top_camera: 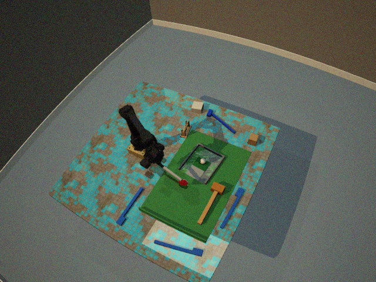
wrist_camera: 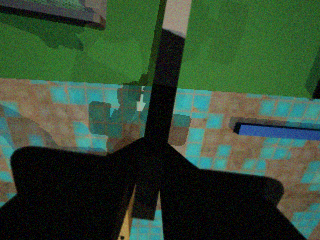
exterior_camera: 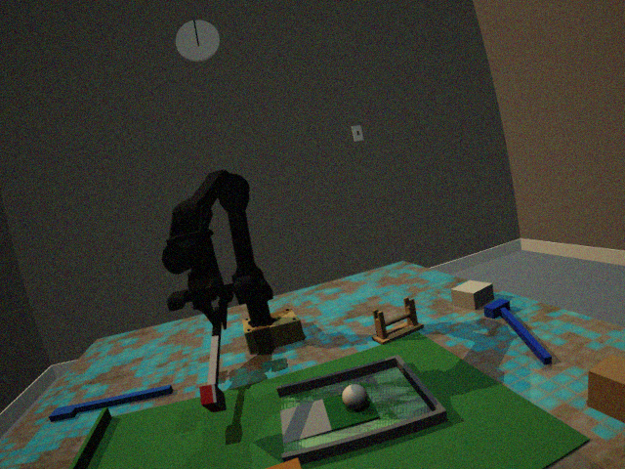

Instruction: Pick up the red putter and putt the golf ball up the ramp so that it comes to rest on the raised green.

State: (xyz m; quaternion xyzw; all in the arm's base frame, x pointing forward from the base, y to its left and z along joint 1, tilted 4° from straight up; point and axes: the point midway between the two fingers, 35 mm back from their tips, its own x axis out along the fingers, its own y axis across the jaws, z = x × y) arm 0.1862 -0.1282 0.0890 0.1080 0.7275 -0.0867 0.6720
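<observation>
Now: gripper tip 120 mm short of the red putter, 30 mm to the left of it and 10 mm above it. Round my gripper tip: white golf ball 280 mm ahead, 150 mm to the left, 100 mm below; green mat 290 mm ahead, 120 mm below, 10 mm to the left; blue hammer 540 mm to the left, 300 mm ahead, 110 mm below.
</observation>
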